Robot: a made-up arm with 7 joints. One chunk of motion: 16 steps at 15 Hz.
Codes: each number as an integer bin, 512 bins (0 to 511) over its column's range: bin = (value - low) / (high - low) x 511, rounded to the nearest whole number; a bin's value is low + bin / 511 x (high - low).
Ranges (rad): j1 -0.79..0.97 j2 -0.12..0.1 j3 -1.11..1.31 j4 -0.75..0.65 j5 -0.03..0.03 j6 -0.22..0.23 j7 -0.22..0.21
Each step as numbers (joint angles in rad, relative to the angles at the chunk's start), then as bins.
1 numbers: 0.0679 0.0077 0.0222 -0.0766 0.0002 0.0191 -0.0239
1 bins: 249 297 239 246 257 272 233
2 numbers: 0.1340 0.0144 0.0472 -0.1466 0.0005 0.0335 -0.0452
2 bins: 268 312 244 220 260 288 208
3 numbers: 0.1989 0.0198 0.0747 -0.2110 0.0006 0.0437 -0.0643
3 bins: 287 325 250 197 261 299 185
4 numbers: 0.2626 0.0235 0.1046 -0.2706 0.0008 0.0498 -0.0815
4 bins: 306 333 256 175 262 306 165
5 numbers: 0.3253 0.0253 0.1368 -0.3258 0.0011 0.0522 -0.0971
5 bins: 324 337 263 155 265 309 146
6 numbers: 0.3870 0.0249 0.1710 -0.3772 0.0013 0.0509 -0.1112
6 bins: 342 337 270 136 267 308 129
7 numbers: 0.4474 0.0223 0.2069 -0.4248 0.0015 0.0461 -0.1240
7 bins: 359 331 278 119 268 302 114
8 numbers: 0.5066 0.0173 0.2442 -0.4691 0.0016 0.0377 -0.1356
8 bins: 376 319 286 103 269 293 100
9 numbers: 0.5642 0.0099 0.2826 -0.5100 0.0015 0.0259 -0.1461
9 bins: 393 302 294 88 268 279 88
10 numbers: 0.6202 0.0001 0.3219 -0.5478 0.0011 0.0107 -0.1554
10 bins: 409 279 302 74 265 262 77
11 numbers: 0.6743 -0.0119 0.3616 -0.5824 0.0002 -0.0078 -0.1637
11 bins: 425 251 311 61 257 241 67
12 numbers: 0.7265 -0.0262 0.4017 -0.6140 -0.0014 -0.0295 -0.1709
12 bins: 440 218 319 50 244 216 58
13 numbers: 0.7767 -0.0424 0.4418 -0.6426 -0.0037 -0.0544 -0.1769
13 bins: 455 180 328 39 224 188 51
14 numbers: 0.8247 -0.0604 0.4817 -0.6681 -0.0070 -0.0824 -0.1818
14 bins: 469 138 336 30 196 156 45
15 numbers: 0.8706 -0.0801 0.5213 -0.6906 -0.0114 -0.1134 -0.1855
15 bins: 482 93 344 22 158 121 41
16 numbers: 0.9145 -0.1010 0.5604 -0.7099 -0.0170 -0.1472 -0.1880
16 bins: 495 44 353 15 111 83 38
